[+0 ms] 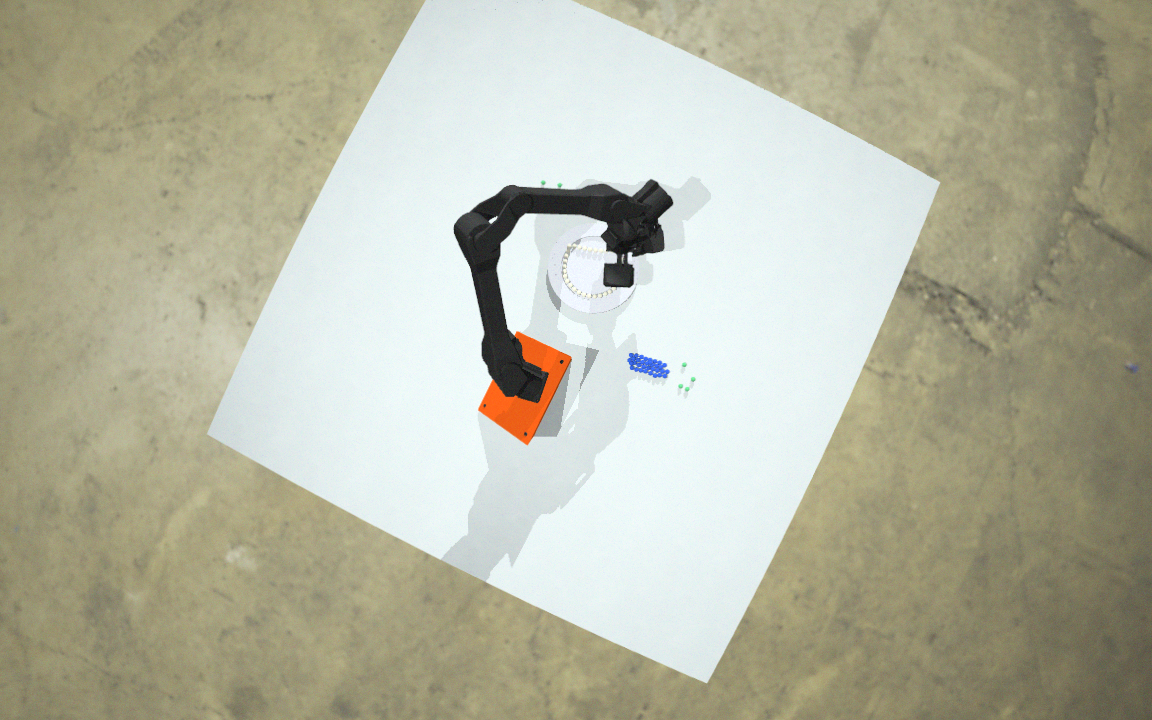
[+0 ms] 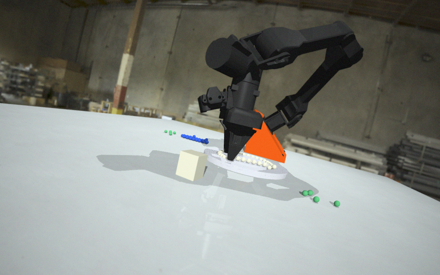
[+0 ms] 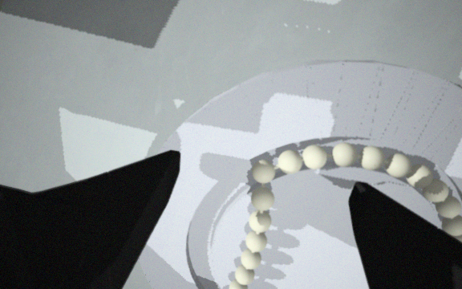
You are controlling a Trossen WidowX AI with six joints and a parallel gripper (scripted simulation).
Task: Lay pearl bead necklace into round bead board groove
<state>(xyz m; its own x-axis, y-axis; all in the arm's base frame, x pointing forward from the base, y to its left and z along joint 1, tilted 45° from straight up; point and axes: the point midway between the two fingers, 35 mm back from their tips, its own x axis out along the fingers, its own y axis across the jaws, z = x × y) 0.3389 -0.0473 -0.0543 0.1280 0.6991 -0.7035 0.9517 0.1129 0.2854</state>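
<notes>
Right now the round bead board is 5 cm behind my gripper tip, 4 cm to the left of it and 1 cm below it. Also, from my gripper tip: cream cube 15 cm ahead, 3 cm to the right.
</notes>
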